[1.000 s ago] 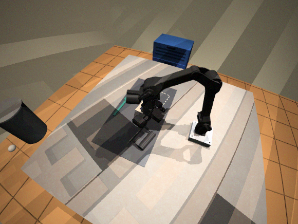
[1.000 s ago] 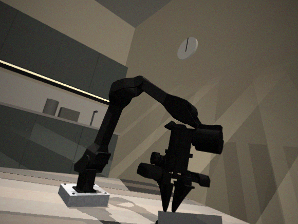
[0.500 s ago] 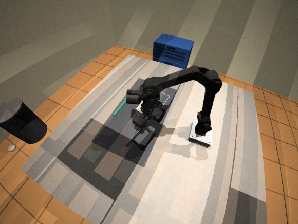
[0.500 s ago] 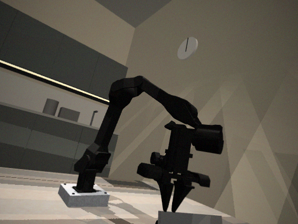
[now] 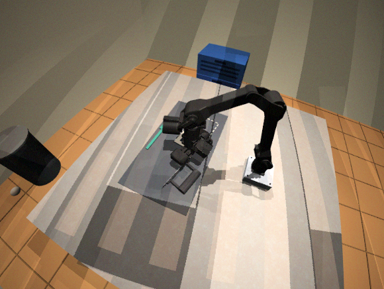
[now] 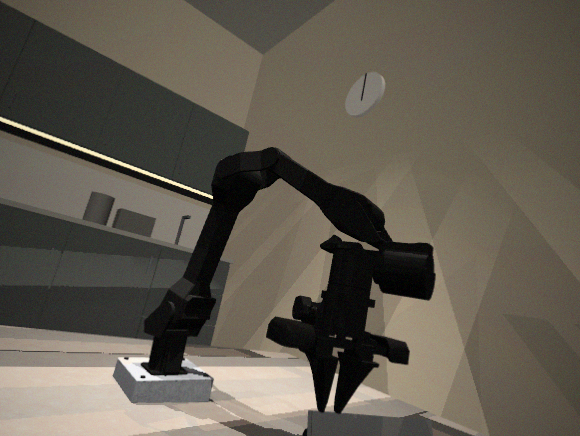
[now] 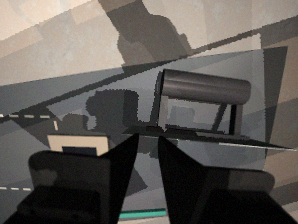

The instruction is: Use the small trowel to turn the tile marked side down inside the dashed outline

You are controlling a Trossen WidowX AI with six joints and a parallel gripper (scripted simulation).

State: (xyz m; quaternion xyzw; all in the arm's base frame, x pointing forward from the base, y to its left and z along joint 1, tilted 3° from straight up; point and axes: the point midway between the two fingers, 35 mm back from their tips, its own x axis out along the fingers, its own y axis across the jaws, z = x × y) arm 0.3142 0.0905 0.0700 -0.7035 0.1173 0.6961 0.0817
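Right now the grey mat is 90 mm ahead of my gripper tip, 100 mm to the right of it and 90 mm below it. Round my gripper tip: tan square tile (60 mm ahead, 140 mm to the right, 70 mm below); teal trowel (220 mm ahead, 120 mm to the right, 70 mm below).
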